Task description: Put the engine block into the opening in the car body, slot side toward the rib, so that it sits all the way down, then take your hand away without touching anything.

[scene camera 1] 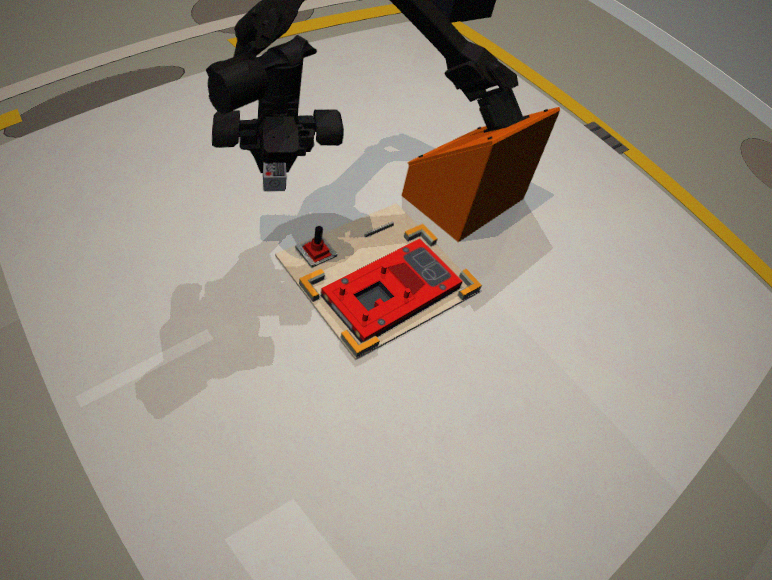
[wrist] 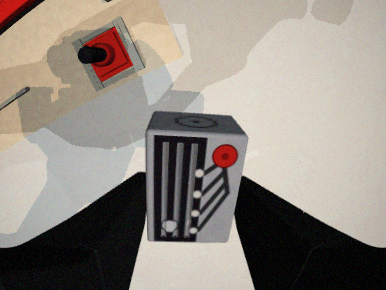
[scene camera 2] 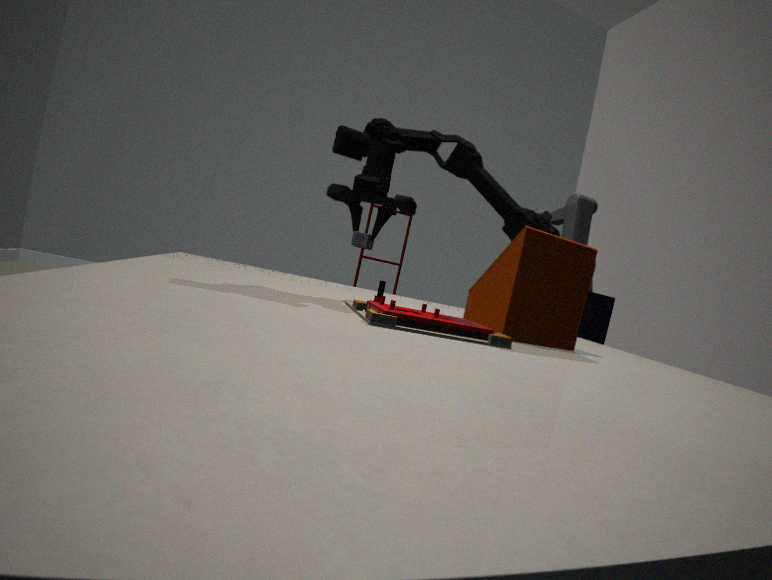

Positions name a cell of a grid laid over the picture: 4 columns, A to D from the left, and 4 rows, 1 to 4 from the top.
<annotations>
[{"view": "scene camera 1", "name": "gripper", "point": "B2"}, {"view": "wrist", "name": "gripper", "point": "B3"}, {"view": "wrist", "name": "grey engine block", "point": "C3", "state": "held by the gripper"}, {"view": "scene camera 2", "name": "gripper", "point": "B2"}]
</annotations>
